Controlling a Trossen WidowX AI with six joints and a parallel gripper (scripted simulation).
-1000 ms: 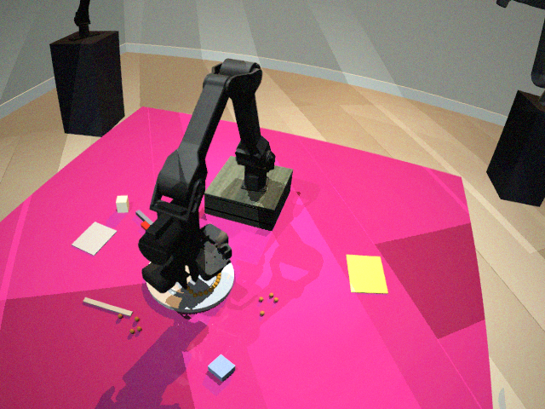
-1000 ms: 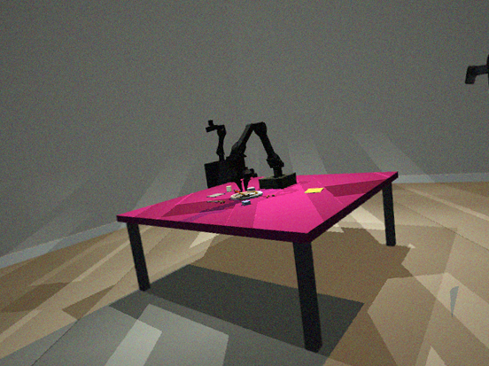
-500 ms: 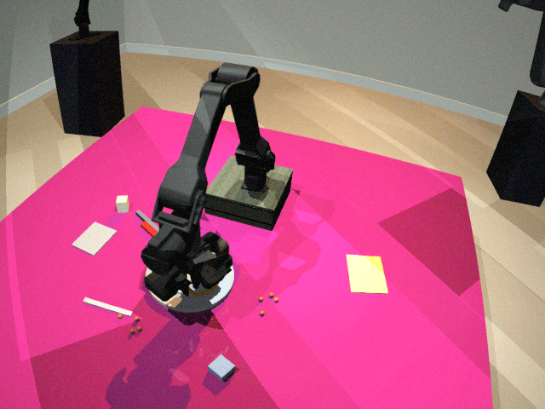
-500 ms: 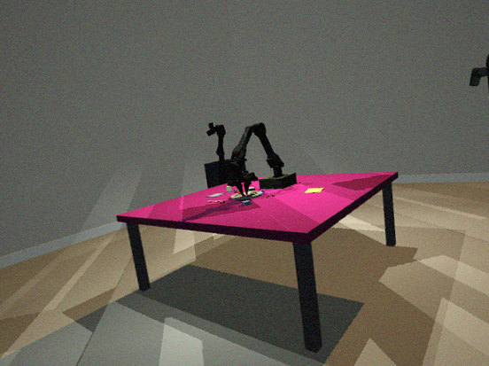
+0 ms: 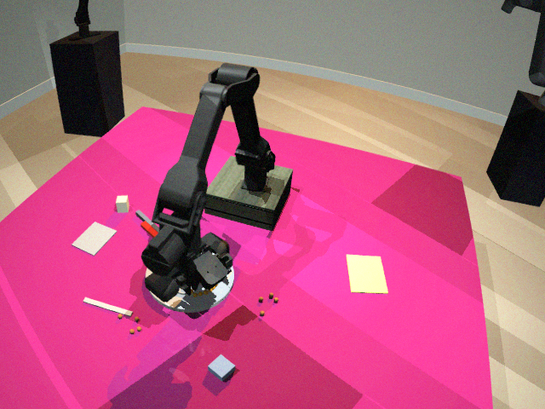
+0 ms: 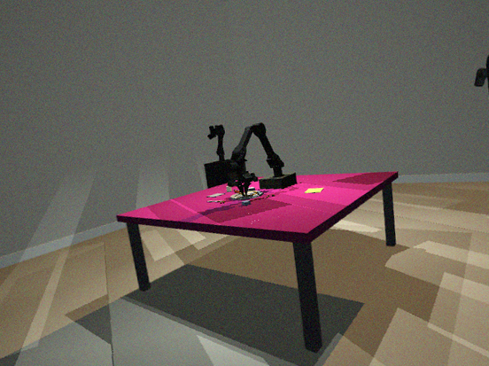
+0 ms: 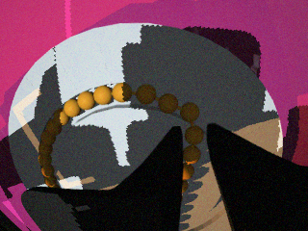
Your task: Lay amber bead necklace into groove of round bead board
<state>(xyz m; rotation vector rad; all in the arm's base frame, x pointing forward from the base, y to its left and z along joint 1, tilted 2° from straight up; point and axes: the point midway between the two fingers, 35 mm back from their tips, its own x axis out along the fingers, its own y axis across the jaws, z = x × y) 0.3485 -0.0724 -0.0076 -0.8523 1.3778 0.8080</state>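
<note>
Now: gripper tip 50 mm past the round bead board, 20 mm to the left of it and 10 mm above it. The rest, counted from my gripper tip: white block (210 mm behind, 70 mm to the right); then blue block (160 mm ahead, 100 mm to the left, 10 mm below); then white strip (170 mm to the right, 80 mm ahead, 10 mm below).
</note>
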